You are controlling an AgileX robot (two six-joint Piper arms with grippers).
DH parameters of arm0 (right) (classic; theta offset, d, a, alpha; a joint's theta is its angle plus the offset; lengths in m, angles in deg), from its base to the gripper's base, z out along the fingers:
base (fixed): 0 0 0 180
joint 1: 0 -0.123 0 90
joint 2: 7.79 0 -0.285 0
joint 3: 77.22 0 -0.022 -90
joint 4: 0 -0.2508 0 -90
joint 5: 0 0 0.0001 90
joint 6: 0 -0.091 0 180
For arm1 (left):
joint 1: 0 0.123 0 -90
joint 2: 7.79 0 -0.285 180
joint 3: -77.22 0 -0.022 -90
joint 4: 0 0.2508 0 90
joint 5: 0 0 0.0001 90
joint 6: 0 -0.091 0 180
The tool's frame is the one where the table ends.
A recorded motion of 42 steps. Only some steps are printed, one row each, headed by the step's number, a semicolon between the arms.
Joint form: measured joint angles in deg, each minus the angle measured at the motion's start. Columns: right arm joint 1, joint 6, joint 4, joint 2, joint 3, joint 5; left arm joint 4, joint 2, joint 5, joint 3, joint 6, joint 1.
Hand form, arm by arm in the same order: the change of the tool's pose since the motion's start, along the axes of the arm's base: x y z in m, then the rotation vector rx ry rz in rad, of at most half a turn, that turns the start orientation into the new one. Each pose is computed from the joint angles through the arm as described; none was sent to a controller.
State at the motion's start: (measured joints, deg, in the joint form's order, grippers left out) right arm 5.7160 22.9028 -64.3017 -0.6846 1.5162 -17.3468; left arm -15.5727 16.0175 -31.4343 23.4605 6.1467 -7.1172
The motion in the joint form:
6: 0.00 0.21 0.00 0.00 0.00 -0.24; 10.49 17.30 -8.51 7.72 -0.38 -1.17
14: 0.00 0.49 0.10 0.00 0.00 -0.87; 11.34 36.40 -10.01 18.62 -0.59 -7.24
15: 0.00 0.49 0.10 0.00 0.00 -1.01; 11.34 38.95 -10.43 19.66 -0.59 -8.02
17: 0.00 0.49 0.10 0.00 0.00 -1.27; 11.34 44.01 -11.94 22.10 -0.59 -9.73
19: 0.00 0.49 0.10 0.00 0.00 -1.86; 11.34 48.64 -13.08 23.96 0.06 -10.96
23: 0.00 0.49 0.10 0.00 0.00 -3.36; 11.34 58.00 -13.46 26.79 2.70 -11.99
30: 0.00 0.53 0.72 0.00 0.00 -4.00; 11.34 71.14 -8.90 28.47 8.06 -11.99
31: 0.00 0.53 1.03 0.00 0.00 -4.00; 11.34 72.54 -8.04 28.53 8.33 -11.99
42: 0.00 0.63 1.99 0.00 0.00 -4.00; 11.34 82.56 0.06 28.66 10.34 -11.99
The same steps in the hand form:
6: -0.0001 0.0003 -0.0002 -0.0037 0.0012 0.0040; 0.0423 0.0002 0.0046 0.2313 0.2839 -0.0254
14: -0.0003 0.0012 -0.0006 -0.0105 0.0053 0.0141; 0.1029 -0.0263 0.0171 0.2954 0.4335 -0.1470
15: -0.0003 0.0014 -0.0007 -0.0105 0.0064 0.0163; 0.1107 -0.0309 0.0145 0.3049 0.4645 -0.1640
17: -0.0004 0.0018 -0.0009 -0.0106 0.0083 0.0203; 0.1255 -0.0412 0.0094 0.3266 0.5303 -0.2015
19: -0.0006 0.0026 -0.0013 -0.0108 0.0128 0.0296; 0.1386 -0.0500 0.0015 0.3381 0.5966 -0.2227
23: -0.0011 0.0047 -0.0024 -0.0114 0.0242 0.0532; 0.1663 -0.0637 -0.0218 0.3362 0.7244 -0.2190
30: -0.0014 0.0054 -0.0031 -0.0230 0.0304 0.0624; 0.2026 -0.0759 -0.0716 0.2984 0.8668 -0.1519
31: -0.0014 0.0053 -0.0033 -0.0283 0.0311 0.0619; 0.2061 -0.0770 -0.0778 0.2973 0.8761 -0.1475
42: -0.0013 0.0050 -0.0038 -0.0466 0.0329 0.0606; 0.2285 -0.0839 -0.1255 0.2831 0.9149 -0.1111

